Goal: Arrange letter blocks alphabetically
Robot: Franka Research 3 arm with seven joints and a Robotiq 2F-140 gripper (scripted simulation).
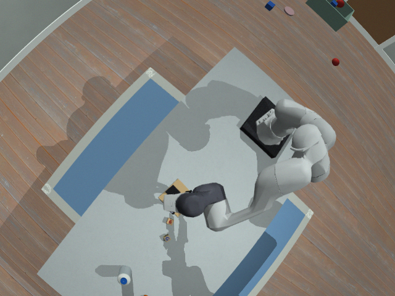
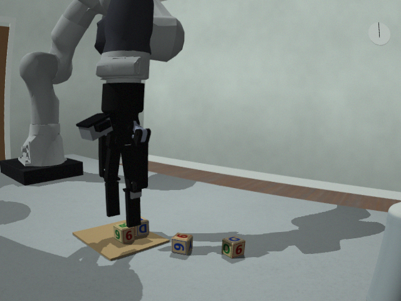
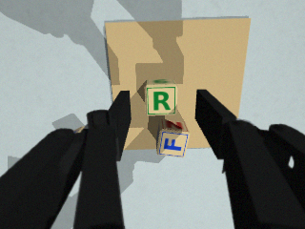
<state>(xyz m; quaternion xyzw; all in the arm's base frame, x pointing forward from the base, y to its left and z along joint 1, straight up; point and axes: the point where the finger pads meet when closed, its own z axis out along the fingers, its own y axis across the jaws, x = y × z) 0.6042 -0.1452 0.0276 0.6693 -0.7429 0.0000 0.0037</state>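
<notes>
Right now my hand is 7 cm above the tan mat and 2 cm past it. From my hand the other things lie so: block (6 cm below, 5 cm to the left, 1 cm behind).
</notes>
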